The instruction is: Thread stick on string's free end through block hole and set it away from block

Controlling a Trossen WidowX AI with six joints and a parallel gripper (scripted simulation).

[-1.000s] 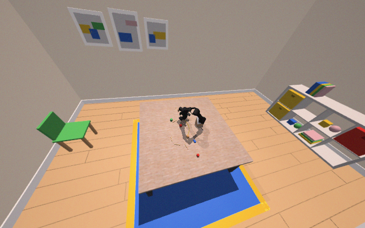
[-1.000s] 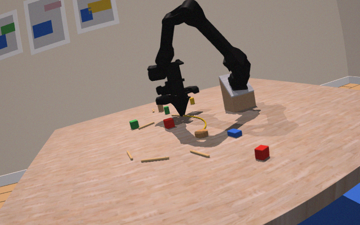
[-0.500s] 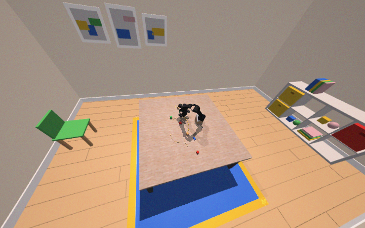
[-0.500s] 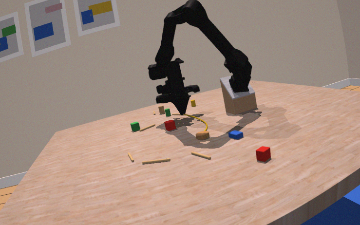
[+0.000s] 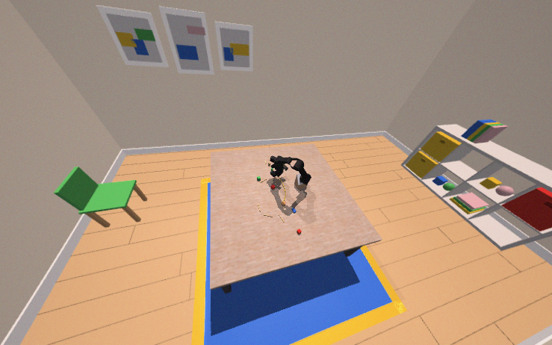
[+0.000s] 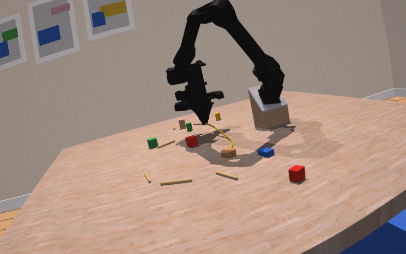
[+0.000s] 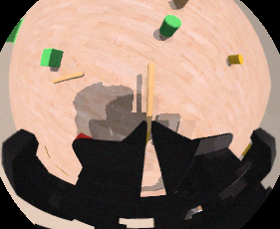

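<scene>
My gripper tip is 30 cm to the right of the round wooden button and 3 cm above it. Also, from my gripper tip: green cylinder: 13 cm to the right, 4 cm ahead, 2 cm below; then green cube: 19 cm ahead, 2 cm below, 1 cm to the right; then thin wooden stick: 1 cm to the right, 1 cm ahead.
</scene>
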